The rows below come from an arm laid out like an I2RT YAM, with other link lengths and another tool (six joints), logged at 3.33 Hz.
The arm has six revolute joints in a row. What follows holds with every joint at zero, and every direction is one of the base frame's. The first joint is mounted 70.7 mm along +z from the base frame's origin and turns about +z. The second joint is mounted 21 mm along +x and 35.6 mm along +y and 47.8 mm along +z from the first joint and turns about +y. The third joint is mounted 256.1 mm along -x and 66.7 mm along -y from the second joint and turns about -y. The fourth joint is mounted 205.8 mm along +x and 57.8 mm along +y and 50.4 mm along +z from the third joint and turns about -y. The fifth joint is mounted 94 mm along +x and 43.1 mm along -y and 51.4 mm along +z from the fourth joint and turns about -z. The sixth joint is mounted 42 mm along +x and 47.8 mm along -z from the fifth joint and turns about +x. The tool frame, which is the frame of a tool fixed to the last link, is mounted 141 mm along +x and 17 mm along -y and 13 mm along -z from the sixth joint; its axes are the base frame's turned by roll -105.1, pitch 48.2 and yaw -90 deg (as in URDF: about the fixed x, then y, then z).
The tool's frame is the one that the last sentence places.
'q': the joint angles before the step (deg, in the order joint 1, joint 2, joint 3, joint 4, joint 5, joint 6). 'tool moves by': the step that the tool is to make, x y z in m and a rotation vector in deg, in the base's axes. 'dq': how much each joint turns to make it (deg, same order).
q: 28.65 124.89 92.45 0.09 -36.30 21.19
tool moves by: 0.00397 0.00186 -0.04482 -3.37 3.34 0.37
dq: 0.18 6.06 3.43 -2.80 0.62 -1.50
